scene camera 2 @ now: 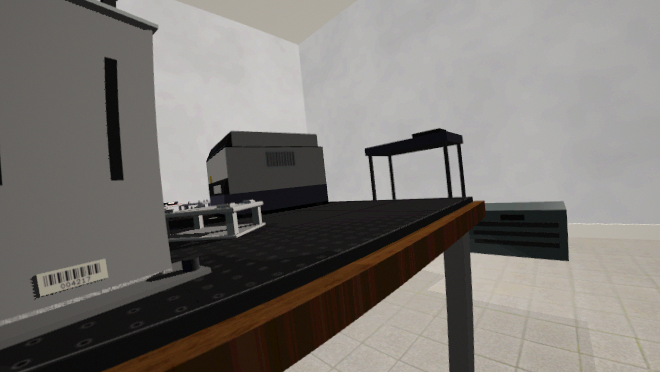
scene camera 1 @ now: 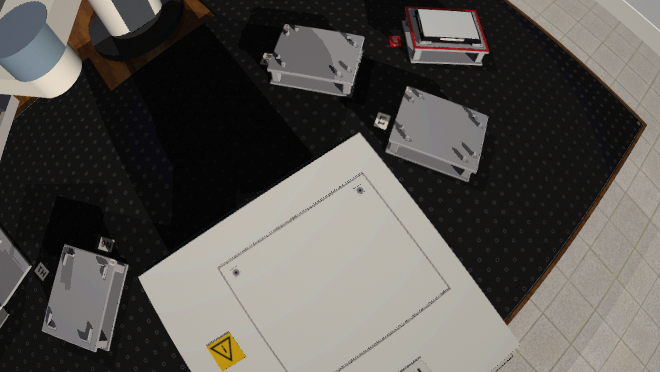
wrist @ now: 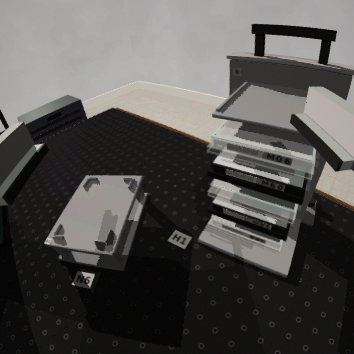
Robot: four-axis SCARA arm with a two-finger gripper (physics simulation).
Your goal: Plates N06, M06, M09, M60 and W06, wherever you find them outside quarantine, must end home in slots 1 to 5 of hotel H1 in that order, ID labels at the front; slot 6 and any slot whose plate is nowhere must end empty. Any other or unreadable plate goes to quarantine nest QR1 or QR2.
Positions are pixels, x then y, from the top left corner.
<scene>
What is my gripper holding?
Nothing.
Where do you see a grey hotel shelf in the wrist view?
At 267, 105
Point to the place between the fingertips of my gripper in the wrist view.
162, 114
</scene>
